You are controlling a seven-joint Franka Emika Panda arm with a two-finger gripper.
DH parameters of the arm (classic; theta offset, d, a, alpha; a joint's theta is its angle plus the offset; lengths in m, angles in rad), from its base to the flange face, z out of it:
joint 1: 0 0.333 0 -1.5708
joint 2: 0 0 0 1.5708
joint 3: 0 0.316 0.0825 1.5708
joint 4: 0 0 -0.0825 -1.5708
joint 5: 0 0.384 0 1.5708
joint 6: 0 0 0.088 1.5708
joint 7: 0 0.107 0 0
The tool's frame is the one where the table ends.
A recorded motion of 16 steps. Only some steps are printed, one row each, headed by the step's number.
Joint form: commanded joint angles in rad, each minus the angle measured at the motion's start. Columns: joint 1, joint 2, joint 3, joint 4, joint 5, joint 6, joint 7.
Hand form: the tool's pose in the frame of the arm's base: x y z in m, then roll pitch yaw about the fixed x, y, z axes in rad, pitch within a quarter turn. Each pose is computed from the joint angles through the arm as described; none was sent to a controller.
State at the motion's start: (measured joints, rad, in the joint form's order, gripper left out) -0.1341 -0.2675 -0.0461 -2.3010 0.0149 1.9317 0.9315
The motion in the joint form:
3: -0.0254 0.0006 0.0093 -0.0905 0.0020 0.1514 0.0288
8: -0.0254 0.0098 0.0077 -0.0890 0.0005 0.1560 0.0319
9: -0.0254 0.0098 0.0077 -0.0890 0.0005 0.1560 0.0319
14: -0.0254 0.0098 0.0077 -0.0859 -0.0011 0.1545 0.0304
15: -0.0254 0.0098 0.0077 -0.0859 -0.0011 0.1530 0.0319
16: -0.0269 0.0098 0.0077 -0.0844 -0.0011 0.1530 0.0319
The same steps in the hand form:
3: 0.4412 -0.0871 0.4172 3.1211 0.0437 -1.1641
8: 0.4427 -0.0882 0.4141 3.1177 0.0444 -1.1683
9: 0.4427 -0.0882 0.4141 3.1177 0.0444 -1.1683
14: 0.4432 -0.0884 0.4153 3.1184 0.0424 -1.1659
15: 0.4431 -0.0884 0.4152 3.1171 0.0432 -1.1674
16: 0.4433 -0.0891 0.4159 3.1183 0.0424 -1.1689

